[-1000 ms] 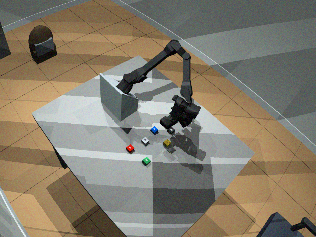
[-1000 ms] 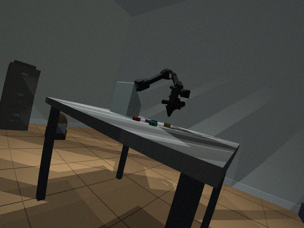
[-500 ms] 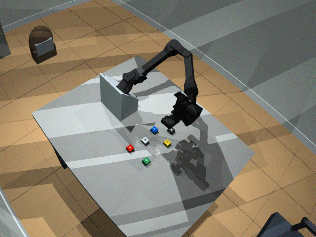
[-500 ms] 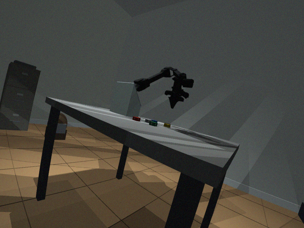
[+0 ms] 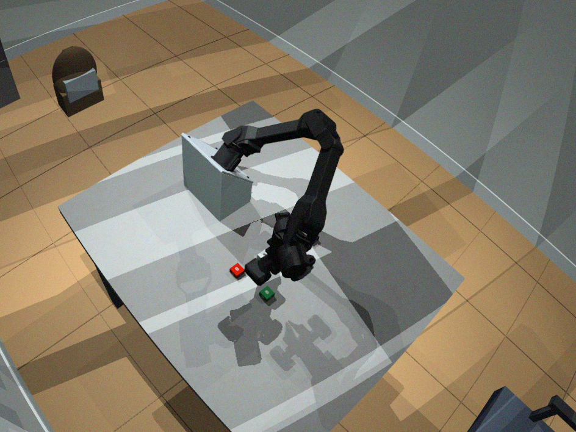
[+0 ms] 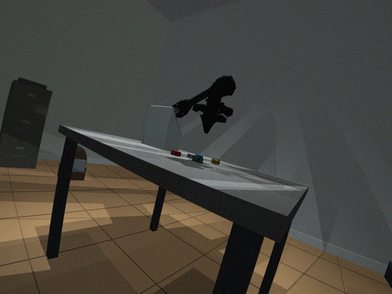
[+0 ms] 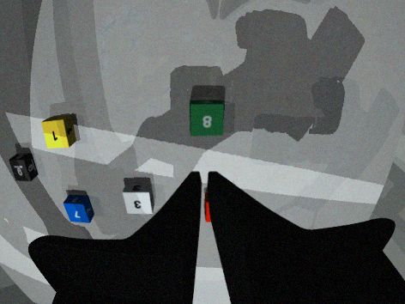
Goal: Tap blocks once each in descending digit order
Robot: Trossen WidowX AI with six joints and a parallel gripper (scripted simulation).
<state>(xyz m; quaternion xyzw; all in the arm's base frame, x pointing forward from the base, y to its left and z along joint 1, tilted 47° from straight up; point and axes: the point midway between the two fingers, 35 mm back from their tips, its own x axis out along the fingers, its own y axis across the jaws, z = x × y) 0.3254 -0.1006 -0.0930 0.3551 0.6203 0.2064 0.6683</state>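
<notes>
The green block is 120 mm below my gripper tip and 10 mm to the right of it. Also, from my gripper tip: white block: 120 mm below, 90 mm behind, 80 mm to the left; then red block: 120 mm below, 120 mm behind, 10 mm to the right; then yellow block: 150 mm to the left, 120 mm below, 10 mm ahead.
</notes>
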